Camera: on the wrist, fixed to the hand. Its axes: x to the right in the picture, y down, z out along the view.
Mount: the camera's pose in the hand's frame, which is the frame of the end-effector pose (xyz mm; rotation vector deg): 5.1 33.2 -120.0 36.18 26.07 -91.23
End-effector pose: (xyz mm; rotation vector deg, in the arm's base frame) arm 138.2 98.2 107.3 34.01 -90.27 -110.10
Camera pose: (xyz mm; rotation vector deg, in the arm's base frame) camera 219.0 3.7 115.4 -120.07 55.77 69.67
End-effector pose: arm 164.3 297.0 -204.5 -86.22 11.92 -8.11
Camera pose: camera 141.2 181.2 -244.3 -38.05 -38.63 -94.37
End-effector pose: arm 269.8 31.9 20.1 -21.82 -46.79 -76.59
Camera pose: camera 337.8 -45.0 -50.6 75.54 -62.40 -131.22
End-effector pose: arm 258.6 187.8 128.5 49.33 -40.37 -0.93
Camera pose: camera 322.8 291.1 101.5 101.39 33.42 -58.89
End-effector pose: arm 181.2 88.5 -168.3 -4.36 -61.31 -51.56
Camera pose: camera 291.1 51.8 -214.1 93.24 -45.25 -101.01
